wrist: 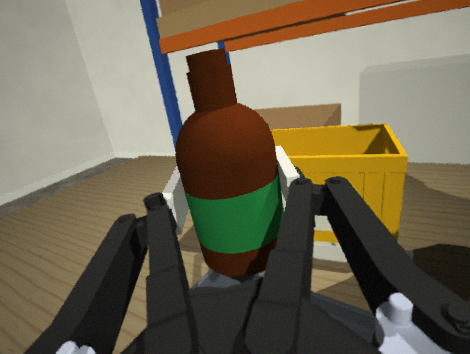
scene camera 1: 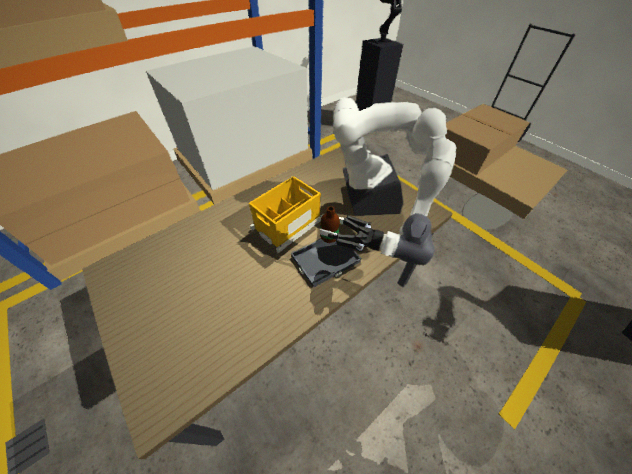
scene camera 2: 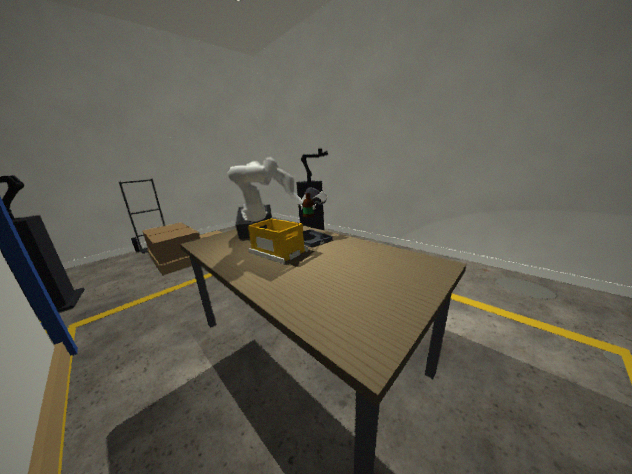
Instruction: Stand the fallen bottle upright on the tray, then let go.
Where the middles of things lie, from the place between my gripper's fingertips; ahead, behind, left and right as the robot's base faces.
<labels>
The brown bottle [wrist: 225,152] is 2 cm to the left of my hand, 1 cm behind it and 1 cm above it.
</labels>
